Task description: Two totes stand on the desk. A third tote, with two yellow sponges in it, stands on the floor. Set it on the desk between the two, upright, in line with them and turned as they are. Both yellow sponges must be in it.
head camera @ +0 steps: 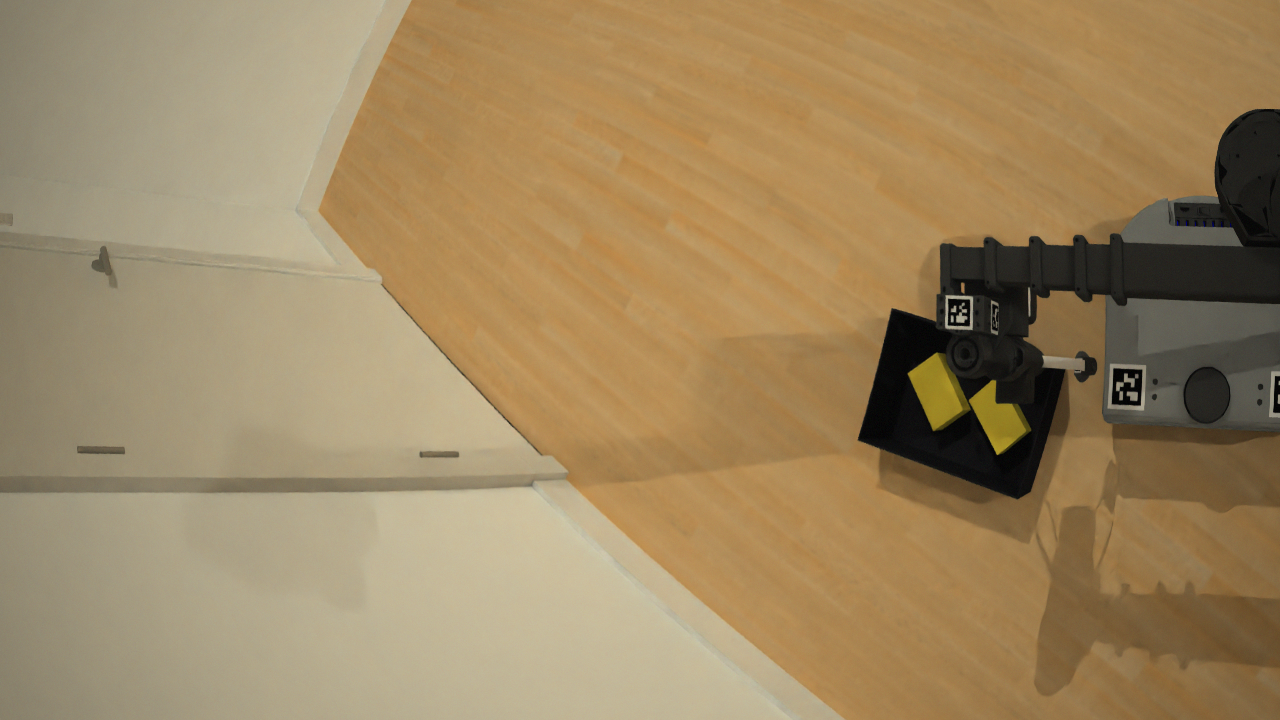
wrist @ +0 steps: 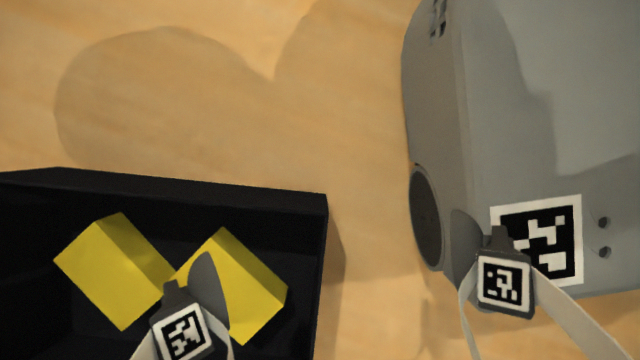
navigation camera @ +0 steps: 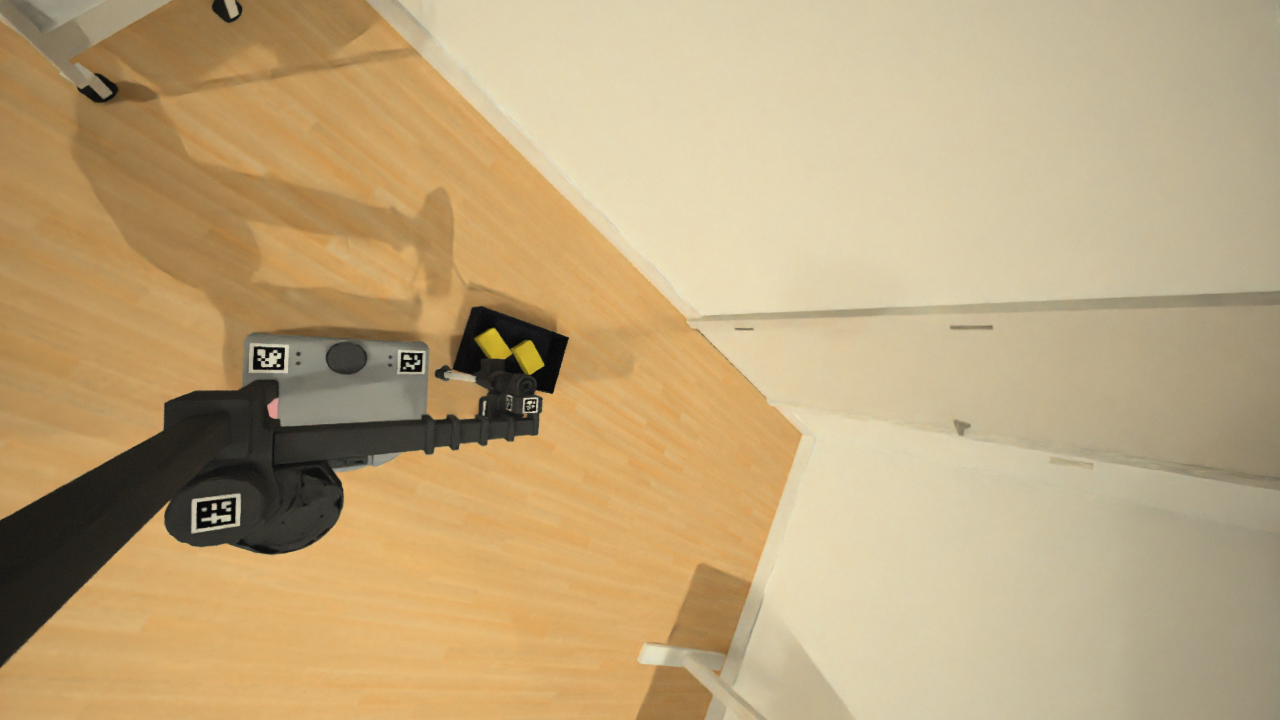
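Observation:
The black tote [head camera: 897,407] [navigation camera: 555,362] [wrist: 200,192] stands upright on the floor, beside the robot's base. One yellow sponge [head camera: 937,391] [navigation camera: 527,356] [wrist: 107,275] lies in it on the side away from the base. The other yellow sponge [head camera: 998,419] [navigation camera: 492,343] [wrist: 252,282] lies nearer the base, partly hidden by a finger in the wrist view. My gripper [wrist: 334,258] is open and points down. One fingertip shows over the tote, the other over the gap and base edge; the tote's near wall lies between them. The desk's two totes do not show.
The grey base [head camera: 1163,331] [navigation camera: 358,394] [wrist: 500,125] is close to the tote. A pale wall [head camera: 268,573] [navigation camera: 850,179] runs past its far side. A white frame with black-tipped feet [navigation camera: 98,86] stands at upper left in the navigation view; a white foot [navigation camera: 680,655] stands at the bottom.

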